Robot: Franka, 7 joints.
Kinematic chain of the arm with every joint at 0, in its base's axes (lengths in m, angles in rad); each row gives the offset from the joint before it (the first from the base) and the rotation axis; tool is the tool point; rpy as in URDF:
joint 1: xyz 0 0 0.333 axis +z
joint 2: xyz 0 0 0 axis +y
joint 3: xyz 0 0 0.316 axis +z
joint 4: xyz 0.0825 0 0 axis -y
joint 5: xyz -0.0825 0 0.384 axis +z
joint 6: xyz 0 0 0 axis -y
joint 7: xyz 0.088 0 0 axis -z
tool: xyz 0 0 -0.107 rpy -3.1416 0 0
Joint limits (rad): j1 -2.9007..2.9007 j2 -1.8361..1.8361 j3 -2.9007..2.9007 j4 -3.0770..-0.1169 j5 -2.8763..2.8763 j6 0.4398..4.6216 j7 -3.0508..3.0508
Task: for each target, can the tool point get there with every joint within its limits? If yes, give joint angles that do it. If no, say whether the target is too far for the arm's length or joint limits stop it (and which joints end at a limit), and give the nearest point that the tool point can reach.
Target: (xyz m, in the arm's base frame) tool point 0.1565 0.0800 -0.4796
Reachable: no: joint limits stop it (at a limit: joint 2) | nearest point 0.1751 0.0895 -0.3536 | short by 0.128 m
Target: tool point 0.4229 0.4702 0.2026
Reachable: yes | joints -1.7276 -1.0700 2.1747 -1.7769 2.2440 0.8830 -1.8746
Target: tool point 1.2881 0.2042 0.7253
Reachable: no: too far | nearest point 0.8114 0.1286 0.5801 | short by 0.504 m
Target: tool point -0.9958 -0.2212 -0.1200
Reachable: no: too far | nearest point -0.7654 -0.1700 -0.0152 | short by 0.258 m
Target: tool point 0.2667 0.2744 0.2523
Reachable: yes | joints -0.7067 1.4731 1.0611 -2.7658 -0.9681 4.0146 0.7525
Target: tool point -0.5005 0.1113 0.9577
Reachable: yes | joints -1.4400 -0.4559 -1.3936 -1.0417 -1.9582 2.6939 0.8702
